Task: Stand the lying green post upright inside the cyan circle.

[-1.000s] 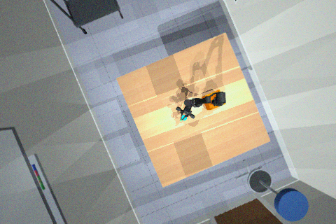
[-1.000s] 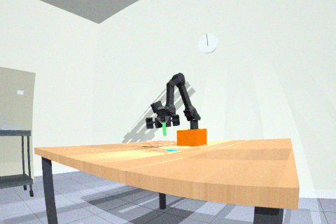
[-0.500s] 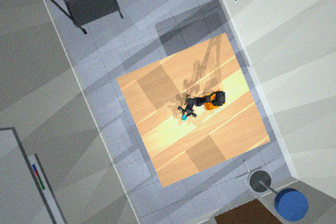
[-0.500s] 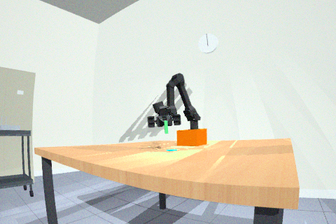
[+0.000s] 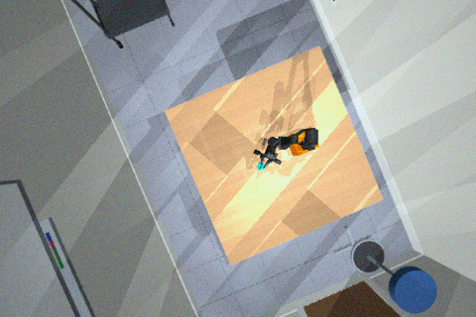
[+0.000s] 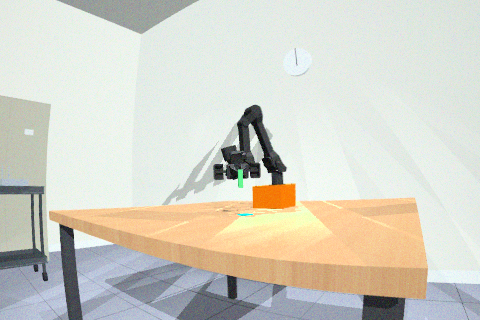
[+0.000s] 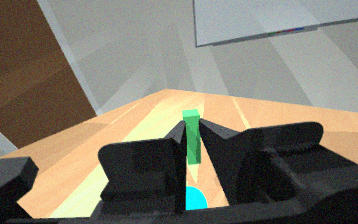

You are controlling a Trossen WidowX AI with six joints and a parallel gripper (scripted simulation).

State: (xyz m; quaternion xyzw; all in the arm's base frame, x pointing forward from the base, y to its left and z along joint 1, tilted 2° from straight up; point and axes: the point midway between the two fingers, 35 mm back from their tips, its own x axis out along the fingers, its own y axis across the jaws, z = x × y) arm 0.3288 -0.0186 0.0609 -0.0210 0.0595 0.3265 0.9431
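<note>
The cyan circle lies 16 cm below my gripper tip, 2 cm behind it and 1 cm to the left of it. The rest, counted from my gripper tip: green post: 2 cm below.
</note>
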